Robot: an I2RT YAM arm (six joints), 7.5 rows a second.
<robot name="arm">
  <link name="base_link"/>
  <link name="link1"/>
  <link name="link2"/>
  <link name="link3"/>
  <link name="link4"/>
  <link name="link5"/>
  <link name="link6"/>
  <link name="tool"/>
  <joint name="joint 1" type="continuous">
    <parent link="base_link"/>
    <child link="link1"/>
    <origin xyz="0 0 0.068" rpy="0 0 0"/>
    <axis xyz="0 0 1"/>
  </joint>
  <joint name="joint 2" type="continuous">
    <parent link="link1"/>
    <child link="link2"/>
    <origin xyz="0.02 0.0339 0.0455" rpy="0 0 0"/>
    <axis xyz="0 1 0"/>
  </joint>
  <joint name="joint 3" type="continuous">
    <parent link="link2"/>
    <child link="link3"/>
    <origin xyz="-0.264 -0.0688 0" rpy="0 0 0"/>
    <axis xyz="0 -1 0"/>
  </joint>
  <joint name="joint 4" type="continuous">
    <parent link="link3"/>
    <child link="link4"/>
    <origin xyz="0.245 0.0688 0.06" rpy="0 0 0"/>
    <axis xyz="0 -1 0"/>
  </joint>
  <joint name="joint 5" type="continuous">
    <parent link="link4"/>
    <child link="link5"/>
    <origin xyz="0.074 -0.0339 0.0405" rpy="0 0 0"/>
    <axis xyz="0 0 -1"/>
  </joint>
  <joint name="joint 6" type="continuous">
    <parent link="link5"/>
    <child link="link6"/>
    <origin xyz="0.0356 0 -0.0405" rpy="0 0 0"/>
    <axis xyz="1 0 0"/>
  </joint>
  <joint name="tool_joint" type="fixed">
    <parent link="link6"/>
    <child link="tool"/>
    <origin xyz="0 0 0" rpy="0 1.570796 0"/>
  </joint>
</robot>
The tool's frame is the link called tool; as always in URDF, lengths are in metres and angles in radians. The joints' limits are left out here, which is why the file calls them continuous.
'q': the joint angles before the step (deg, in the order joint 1, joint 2, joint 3, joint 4, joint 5, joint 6). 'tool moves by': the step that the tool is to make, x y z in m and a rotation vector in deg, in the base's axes. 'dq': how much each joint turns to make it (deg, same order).
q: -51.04, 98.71, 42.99, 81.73, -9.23, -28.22
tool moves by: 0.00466, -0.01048, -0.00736, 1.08, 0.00, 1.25
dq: -0.61, 3.11, 1.96, 0.55, -1.39, 1.44
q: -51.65, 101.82, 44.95, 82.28, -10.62, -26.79
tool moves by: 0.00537, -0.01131, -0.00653, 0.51, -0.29, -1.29
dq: -0.33, 3.24, 2.38, 0.66, 1.10, 0.08
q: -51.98, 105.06, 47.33, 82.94, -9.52, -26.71
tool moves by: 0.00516, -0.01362, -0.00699, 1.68, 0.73, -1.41
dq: -0.56, 2.86, 2.79, -1.69, 0.96, 0.06
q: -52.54, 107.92, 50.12, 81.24, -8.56, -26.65
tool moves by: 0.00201, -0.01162, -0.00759, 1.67, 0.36, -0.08
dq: -0.83, 2.47, 2.03, -0.97, -0.42, 0.97
